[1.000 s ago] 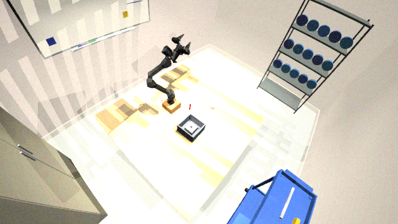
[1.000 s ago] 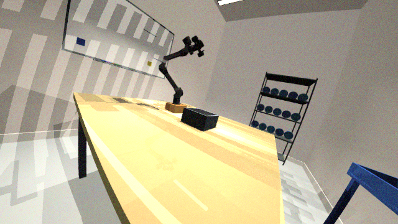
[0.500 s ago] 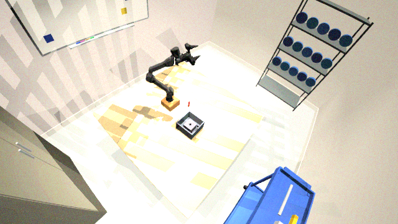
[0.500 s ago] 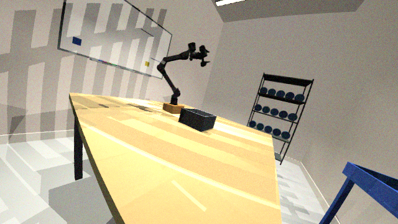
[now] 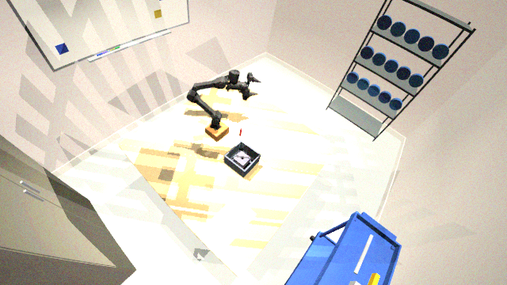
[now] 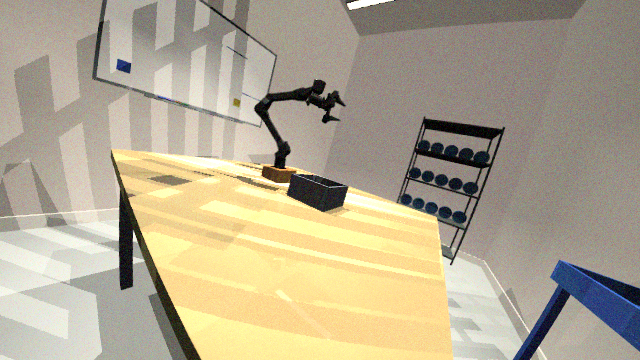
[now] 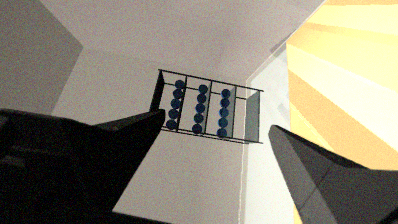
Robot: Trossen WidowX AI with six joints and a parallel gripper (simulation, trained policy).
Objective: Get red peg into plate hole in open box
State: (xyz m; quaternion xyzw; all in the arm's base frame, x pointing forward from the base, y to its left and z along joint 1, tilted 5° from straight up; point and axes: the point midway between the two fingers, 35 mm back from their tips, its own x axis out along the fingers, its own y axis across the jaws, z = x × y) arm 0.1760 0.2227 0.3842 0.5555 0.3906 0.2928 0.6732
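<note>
My gripper tip is 30 mm past the red peg, 90 mm to the left of it and 430 mm above it. Round my gripper tip: box: 180 mm ahead, 240 mm to the right, 440 mm below.
</note>
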